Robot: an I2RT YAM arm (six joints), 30 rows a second.
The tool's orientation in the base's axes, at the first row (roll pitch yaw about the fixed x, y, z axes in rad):
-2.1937 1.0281 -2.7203
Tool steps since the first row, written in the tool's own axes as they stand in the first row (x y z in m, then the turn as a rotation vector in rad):
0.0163 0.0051 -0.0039 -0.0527 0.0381 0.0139
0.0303 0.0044 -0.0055 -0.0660 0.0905 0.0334
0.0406 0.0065 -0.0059 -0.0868 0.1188 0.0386
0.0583 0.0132 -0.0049 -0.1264 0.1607 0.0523
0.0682 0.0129 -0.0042 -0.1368 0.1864 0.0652
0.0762 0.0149 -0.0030 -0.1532 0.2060 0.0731
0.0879 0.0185 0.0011 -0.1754 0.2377 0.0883
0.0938 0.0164 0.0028 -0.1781 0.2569 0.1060
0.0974 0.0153 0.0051 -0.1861 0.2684 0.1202
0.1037 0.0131 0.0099 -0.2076 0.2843 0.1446
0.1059 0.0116 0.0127 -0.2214 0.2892 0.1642
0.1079 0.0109 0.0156 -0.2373 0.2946 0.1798
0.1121 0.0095 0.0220 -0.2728 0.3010 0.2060
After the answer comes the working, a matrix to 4 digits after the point.
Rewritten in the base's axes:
-0.0087 0.0028 -0.0149 0.0509 0.0348 0.0250
-0.0169 0.0001 -0.0261 0.0933 0.0699 0.0085
-0.0212 -0.0001 -0.0357 0.1184 0.0946 0.0129
-0.0261 0.0011 -0.0540 0.1644 0.1299 0.0251
-0.0303 -0.0016 -0.0625 0.1897 0.1461 0.0193
-0.0324 -0.0023 -0.0706 0.2114 0.1614 0.0228
-0.0332 -0.0040 -0.0834 0.2464 0.1838 0.0239
-0.0355 -0.0079 -0.0880 0.2692 0.1905 0.0128
-0.0358 -0.0108 -0.0914 0.2887 0.1940 0.0106
-0.0359 -0.0165 -0.0973 0.3244 0.1984 0.0150
-0.0353 -0.0197 -0.0994 0.3483 0.1948 0.0188
-0.0342 -0.0223 -0.1017 0.3702 0.1942 0.0255
-0.0317 -0.0277 -0.1066 0.4101 0.1929 0.0453

The tool's axes in the first row as the columns of a matrix, in the base's axes (rounded; the answer above uses it unrounded):
-0.4713 0.3961 0.7880
-0.2112 0.8168 -0.5369
-0.8563 -0.4195 -0.3013

